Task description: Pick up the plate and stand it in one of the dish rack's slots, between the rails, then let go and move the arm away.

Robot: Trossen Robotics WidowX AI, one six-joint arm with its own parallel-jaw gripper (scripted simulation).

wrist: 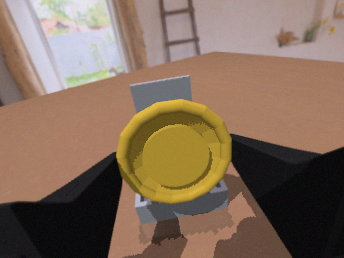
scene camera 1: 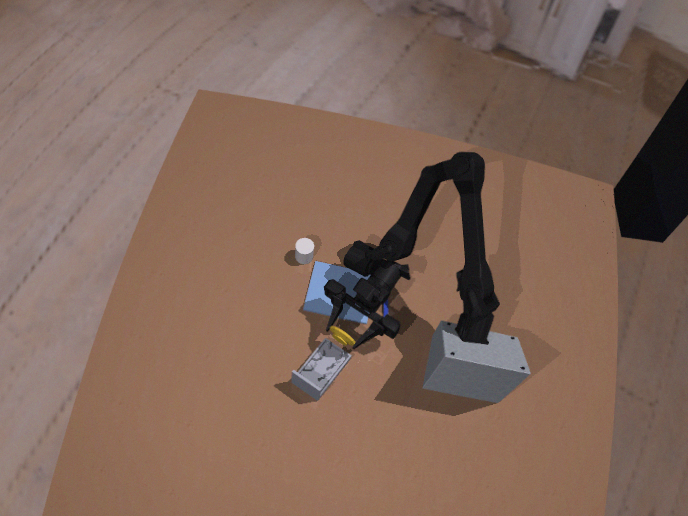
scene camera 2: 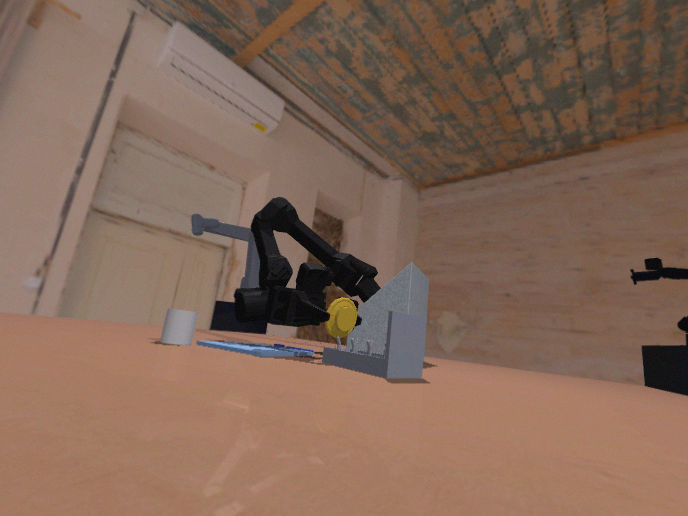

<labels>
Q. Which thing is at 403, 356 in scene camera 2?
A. A grey dish rack.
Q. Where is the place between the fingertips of the gripper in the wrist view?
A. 174, 149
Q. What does the gripper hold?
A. A yellow plate.
</labels>
